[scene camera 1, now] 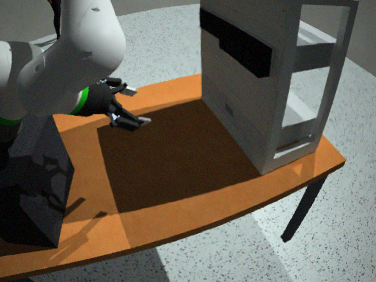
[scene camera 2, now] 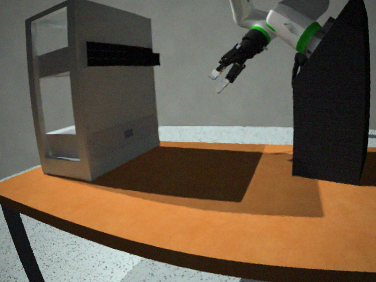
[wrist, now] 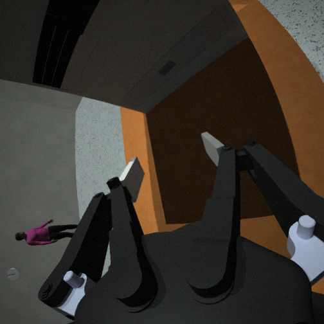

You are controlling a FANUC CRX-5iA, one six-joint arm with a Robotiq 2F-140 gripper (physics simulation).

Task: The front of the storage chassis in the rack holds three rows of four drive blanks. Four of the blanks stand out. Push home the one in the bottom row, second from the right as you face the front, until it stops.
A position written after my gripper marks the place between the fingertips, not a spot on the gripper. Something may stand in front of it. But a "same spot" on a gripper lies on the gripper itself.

Labels:
My gripper shows in scene camera 1, in scene camera 2 and in the wrist view [171, 154]. A grey rack shows in scene camera 1, in scene camera 2 and in the wrist view [134, 61]. One and the same spot on the grey rack: [scene camera 2: 111, 128] is [scene camera 1: 216, 87]. The same spot on my gripper: [scene camera 1: 121, 118] is [scene camera 2: 238, 64].

